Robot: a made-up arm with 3 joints. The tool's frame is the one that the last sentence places.
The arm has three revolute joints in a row. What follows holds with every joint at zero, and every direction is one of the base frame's.
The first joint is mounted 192 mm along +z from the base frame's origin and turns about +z.
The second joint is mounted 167 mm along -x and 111 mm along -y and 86 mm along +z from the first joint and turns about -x.
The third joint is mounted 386 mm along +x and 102 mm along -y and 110 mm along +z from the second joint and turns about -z.
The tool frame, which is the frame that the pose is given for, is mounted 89 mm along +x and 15 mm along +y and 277 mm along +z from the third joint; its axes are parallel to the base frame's.
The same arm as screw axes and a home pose.
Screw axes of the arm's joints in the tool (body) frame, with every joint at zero. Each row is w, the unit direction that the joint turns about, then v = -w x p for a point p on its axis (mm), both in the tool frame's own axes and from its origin. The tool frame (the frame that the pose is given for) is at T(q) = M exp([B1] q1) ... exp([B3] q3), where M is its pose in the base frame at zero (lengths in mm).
B1 = (0, 0, 1, 198, 308, 0)
B2 = (-1, 0, 0, 0, 387, 87)
B3 = (0, 0, -1, 15, -89, 0)
M: xyz 308 -198 665 (mm) quaternion w x y z 1 0 0 0

